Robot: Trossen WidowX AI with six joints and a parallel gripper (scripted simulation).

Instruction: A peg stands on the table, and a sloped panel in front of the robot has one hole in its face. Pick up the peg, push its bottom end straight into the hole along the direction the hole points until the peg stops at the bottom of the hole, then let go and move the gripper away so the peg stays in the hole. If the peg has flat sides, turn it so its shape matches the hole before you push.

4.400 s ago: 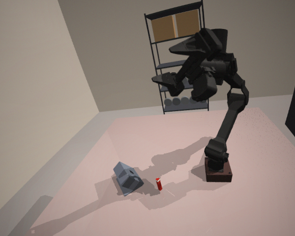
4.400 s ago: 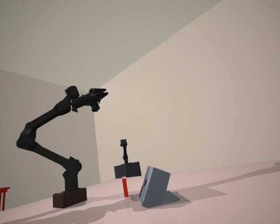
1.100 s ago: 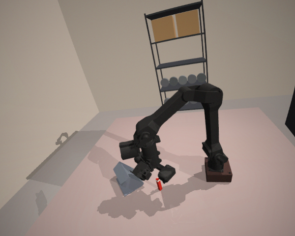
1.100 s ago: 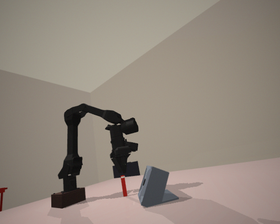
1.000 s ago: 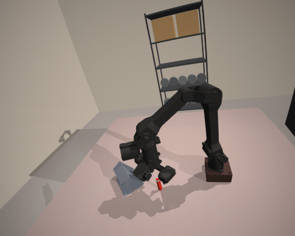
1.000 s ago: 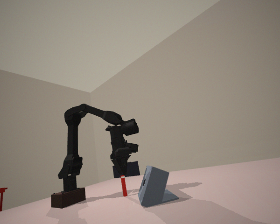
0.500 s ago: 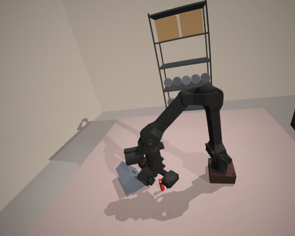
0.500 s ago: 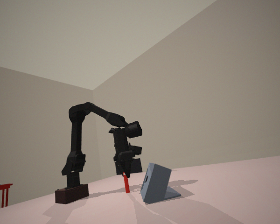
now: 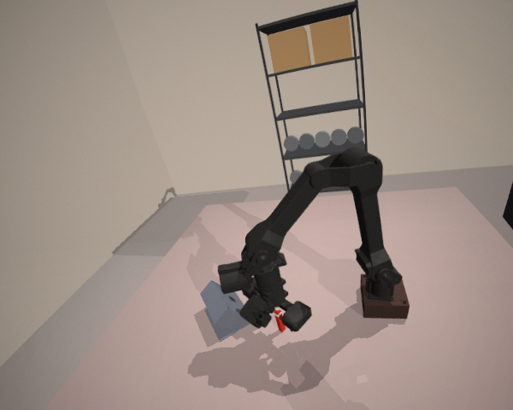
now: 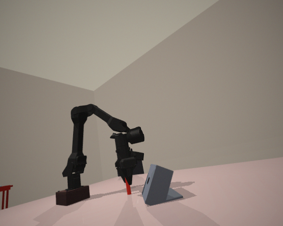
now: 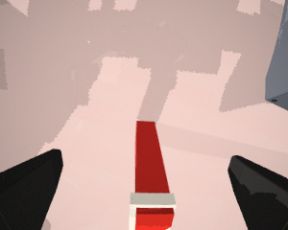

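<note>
The red peg lies 20 mm above my gripper tip. The rest, counted from my gripper tip: sloped grey panel: 170 mm ahead, 10 mm to the right.
</note>
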